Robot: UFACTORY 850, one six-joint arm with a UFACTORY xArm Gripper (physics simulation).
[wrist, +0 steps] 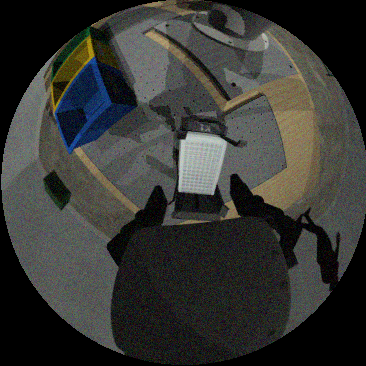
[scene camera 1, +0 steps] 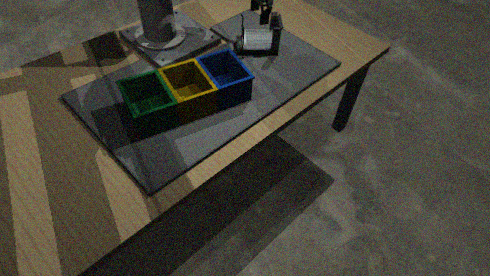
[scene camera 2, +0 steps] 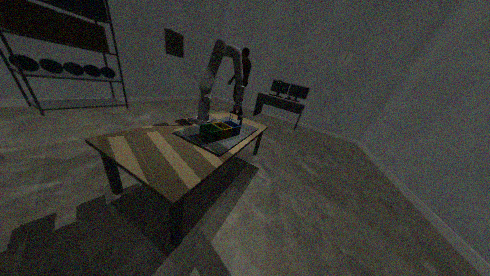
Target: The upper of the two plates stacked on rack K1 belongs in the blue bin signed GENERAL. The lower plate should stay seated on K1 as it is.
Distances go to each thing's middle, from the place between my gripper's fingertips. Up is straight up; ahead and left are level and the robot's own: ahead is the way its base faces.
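Labels:
You'll find the gridded plate [wrist: 201, 157] 2 cm to the left of my hand and 9 cm below it.

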